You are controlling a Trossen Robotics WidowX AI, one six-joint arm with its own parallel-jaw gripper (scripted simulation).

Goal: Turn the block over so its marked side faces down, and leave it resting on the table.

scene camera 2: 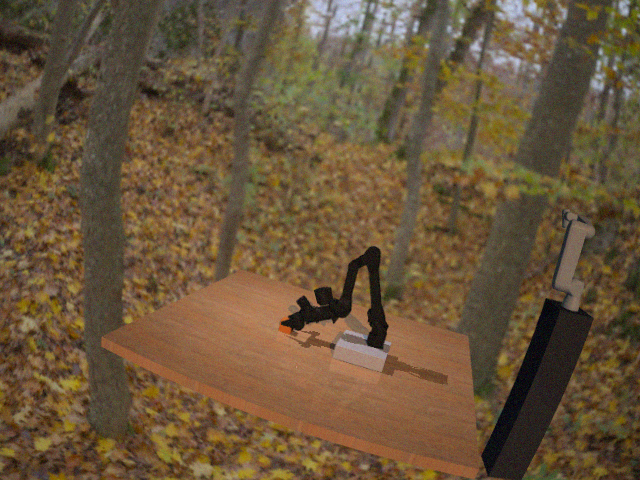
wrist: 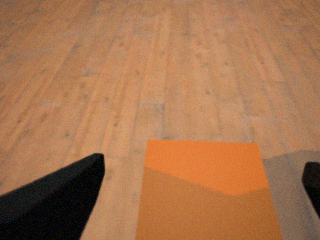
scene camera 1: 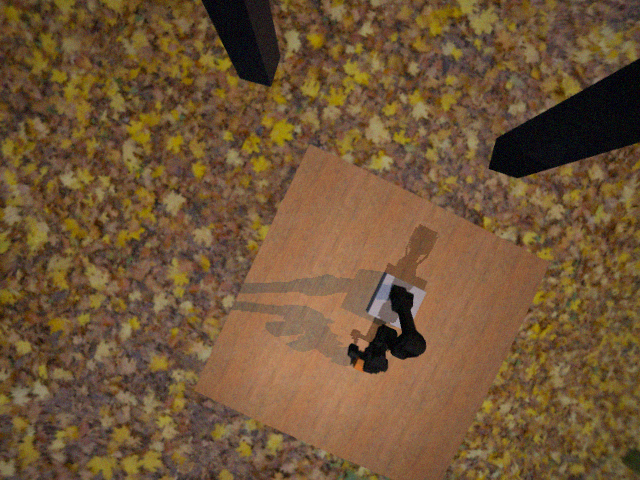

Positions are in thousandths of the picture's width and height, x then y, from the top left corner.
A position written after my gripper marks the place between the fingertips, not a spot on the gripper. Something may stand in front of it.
Observation:
My gripper (wrist: 630, 694) is open and holds nothing. Further things: an orange block (wrist: 577, 760).

